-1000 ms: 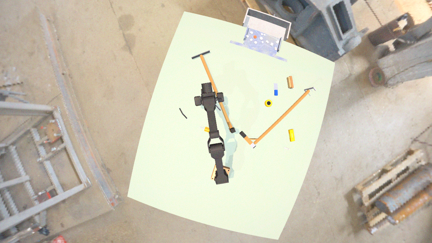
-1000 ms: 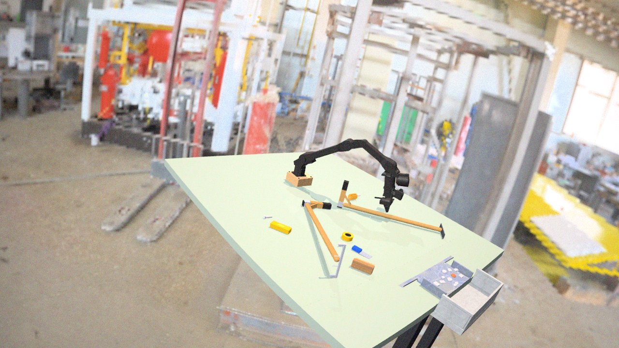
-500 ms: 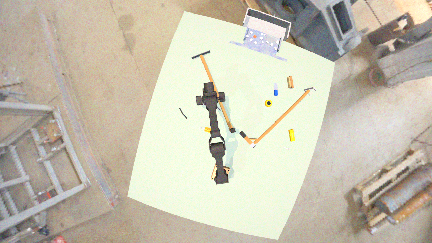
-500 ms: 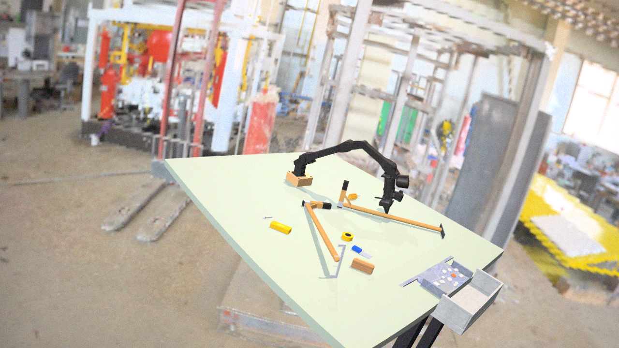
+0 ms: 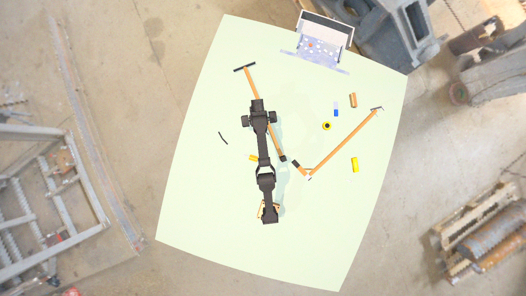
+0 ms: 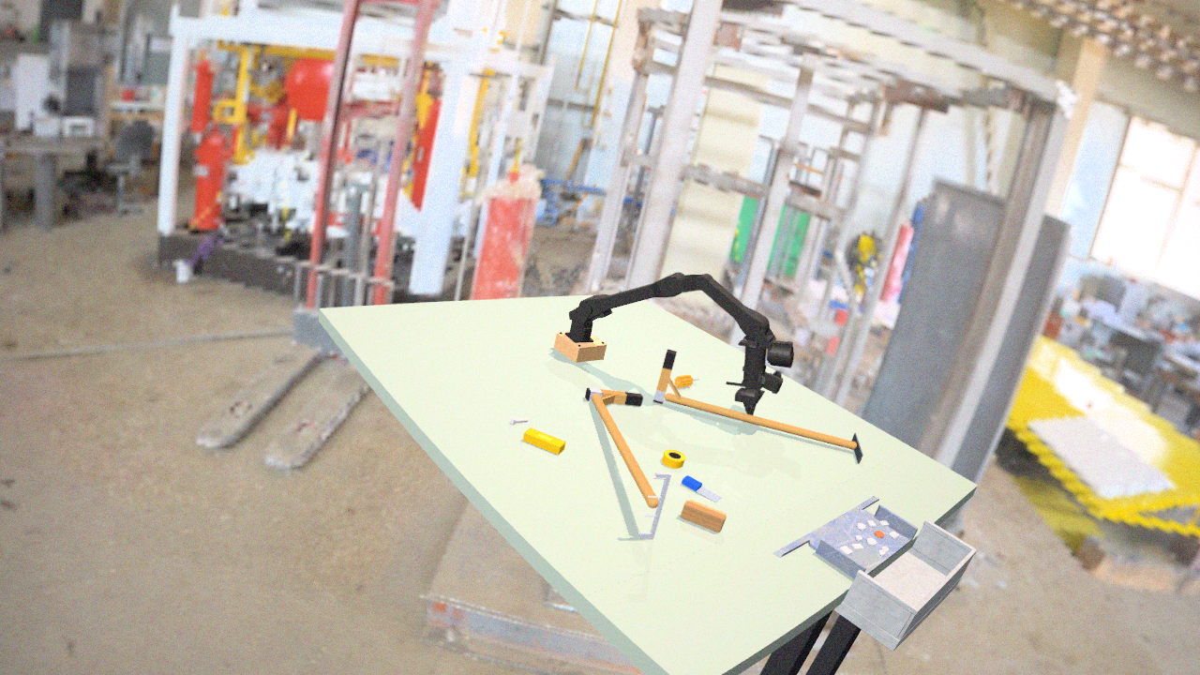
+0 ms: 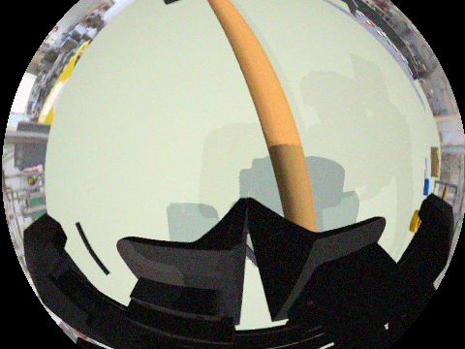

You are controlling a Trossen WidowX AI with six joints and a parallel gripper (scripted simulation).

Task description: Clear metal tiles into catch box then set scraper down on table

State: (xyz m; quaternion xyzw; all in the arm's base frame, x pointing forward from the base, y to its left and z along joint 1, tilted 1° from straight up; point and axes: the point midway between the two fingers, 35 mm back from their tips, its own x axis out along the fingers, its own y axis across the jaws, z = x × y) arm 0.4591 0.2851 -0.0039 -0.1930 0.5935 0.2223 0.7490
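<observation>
My gripper tip is 40 mm short of the long scraper, 10 mm to the left of it and 50 mm below it. The rest, counted from my gripper tip: black bent piece 200 mm behind, 140 mm to the left, 10 mm below; then yellow tape roll 130 mm ahead, 380 mm to the right; then yellow-handled screwdriver 220 mm behind, 60 mm to the right, 10 mm above.
</observation>
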